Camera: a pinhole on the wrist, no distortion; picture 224 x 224 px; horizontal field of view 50.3 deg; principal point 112.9 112.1 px. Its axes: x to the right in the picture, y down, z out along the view. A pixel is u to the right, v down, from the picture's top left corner.
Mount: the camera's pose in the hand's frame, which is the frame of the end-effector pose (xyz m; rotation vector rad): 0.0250 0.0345 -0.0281 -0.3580 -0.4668 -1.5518
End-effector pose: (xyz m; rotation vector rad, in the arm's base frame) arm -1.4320 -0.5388 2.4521 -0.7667 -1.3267 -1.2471
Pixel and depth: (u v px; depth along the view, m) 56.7 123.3 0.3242
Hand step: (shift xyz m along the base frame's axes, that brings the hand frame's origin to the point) 0.1847 0.2601 0.1187
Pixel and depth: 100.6 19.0 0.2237
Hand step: 0.1196 0.1981 -0.0107
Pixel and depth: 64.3 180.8 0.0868
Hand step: 0.0687 0.0497 0.0717
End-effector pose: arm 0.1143 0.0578 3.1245 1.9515 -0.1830 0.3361
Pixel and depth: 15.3 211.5 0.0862
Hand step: 0.0282 -0.0697 0.1013
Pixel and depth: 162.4 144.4 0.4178
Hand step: 0.0592 -0.4141 0.0255
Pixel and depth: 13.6 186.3 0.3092
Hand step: 0.0439 -0.2821 0.2307
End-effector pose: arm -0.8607 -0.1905 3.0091 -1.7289 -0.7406 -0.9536
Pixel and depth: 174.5 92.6 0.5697
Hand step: 0.2662 0.4384 -0.2510
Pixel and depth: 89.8 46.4 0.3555
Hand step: 0.2191 0.1569 -0.2444
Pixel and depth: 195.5 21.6 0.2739
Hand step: 0.0886 0.2005 -0.1774
